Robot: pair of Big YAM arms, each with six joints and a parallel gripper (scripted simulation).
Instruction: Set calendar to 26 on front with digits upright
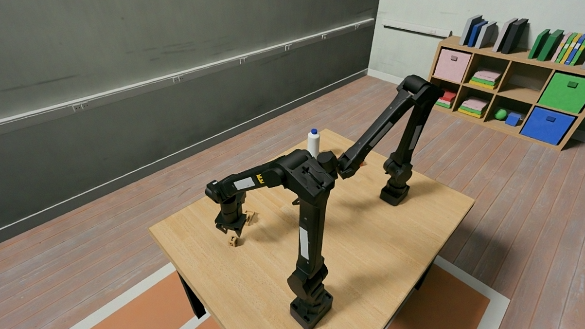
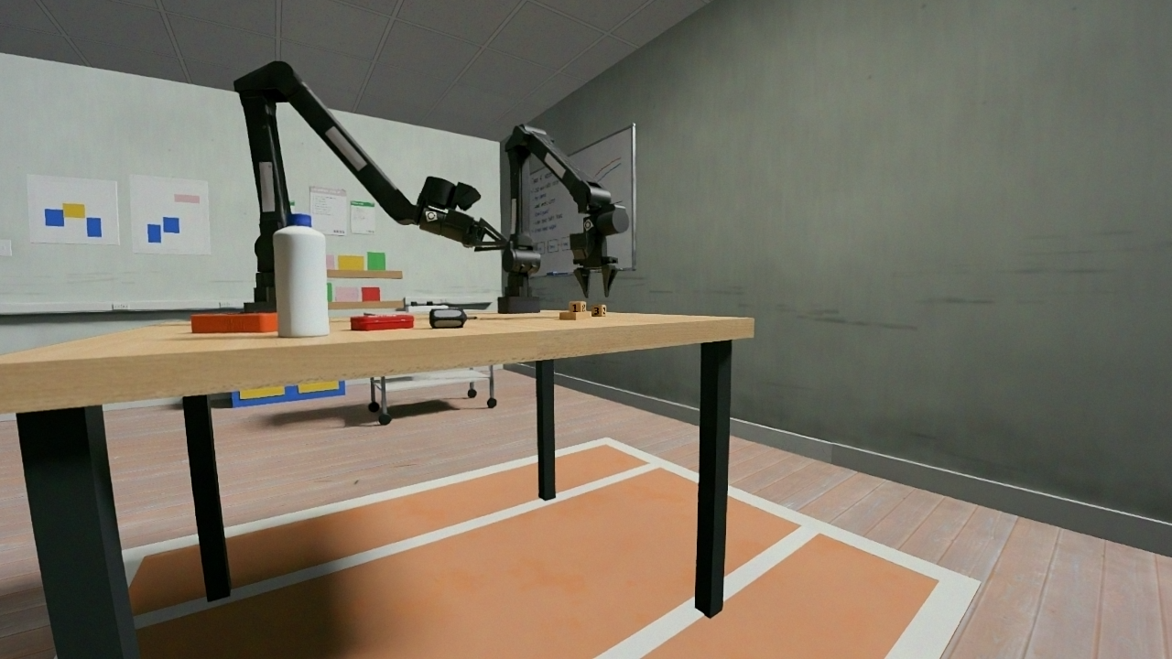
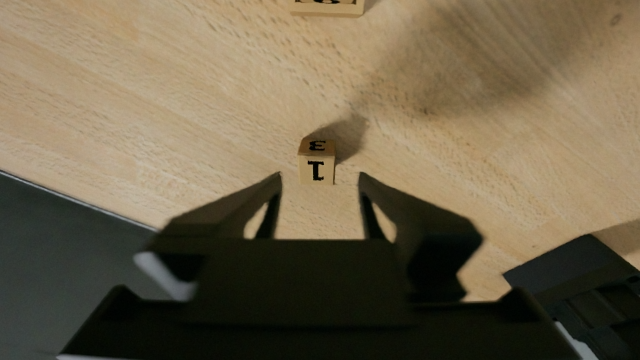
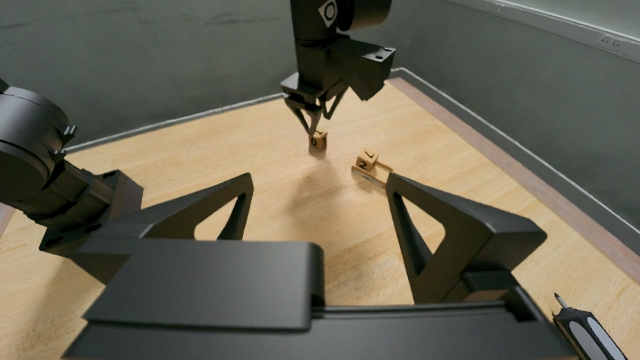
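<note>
Right now the wooden tray is 50 mm ahead of my left hand, 120 mm to the right of it and 50 mm below it. The rest, counted from my left hand: black device (100 mm ahead, 440 mm to the right, 40 mm below); then white bottle (90 mm ahead, 670 mm to the right, 20 mm above).
</note>
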